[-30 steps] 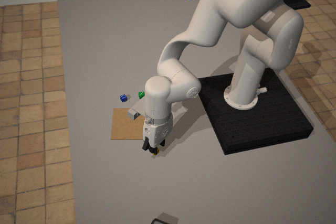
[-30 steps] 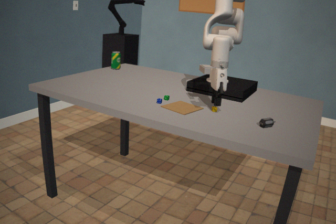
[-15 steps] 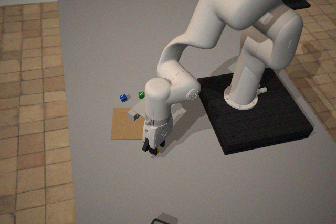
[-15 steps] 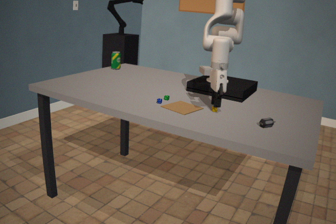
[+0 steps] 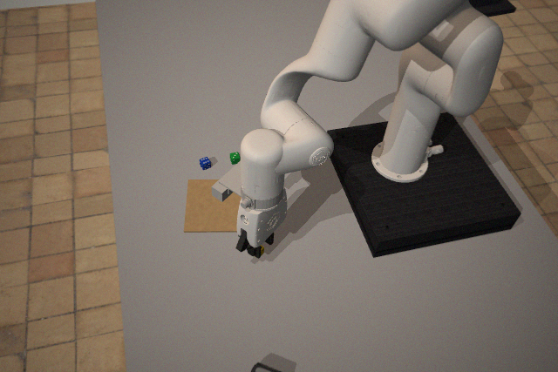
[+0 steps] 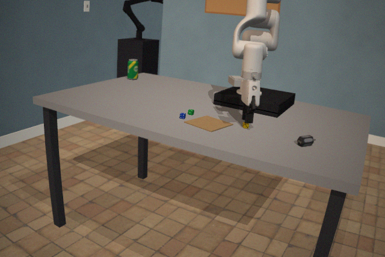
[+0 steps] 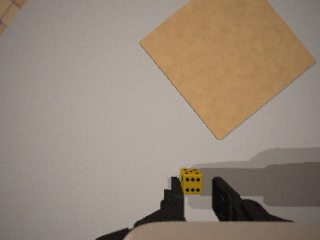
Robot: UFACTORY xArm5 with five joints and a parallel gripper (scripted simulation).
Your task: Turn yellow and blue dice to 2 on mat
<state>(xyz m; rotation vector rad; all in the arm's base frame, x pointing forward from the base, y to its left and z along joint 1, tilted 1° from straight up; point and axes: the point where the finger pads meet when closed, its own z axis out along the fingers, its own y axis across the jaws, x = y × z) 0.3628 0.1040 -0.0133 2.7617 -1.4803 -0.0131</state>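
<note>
My gripper is now 4 cm above the yellow die. Also, from my hand: blue die (5 cm ahead, 26 cm to the right, 4 cm below); then green die (2 cm behind, 26 cm to the right, 4 cm below); then mat (5 cm ahead, 14 cm to the right, 4 cm below).
</note>
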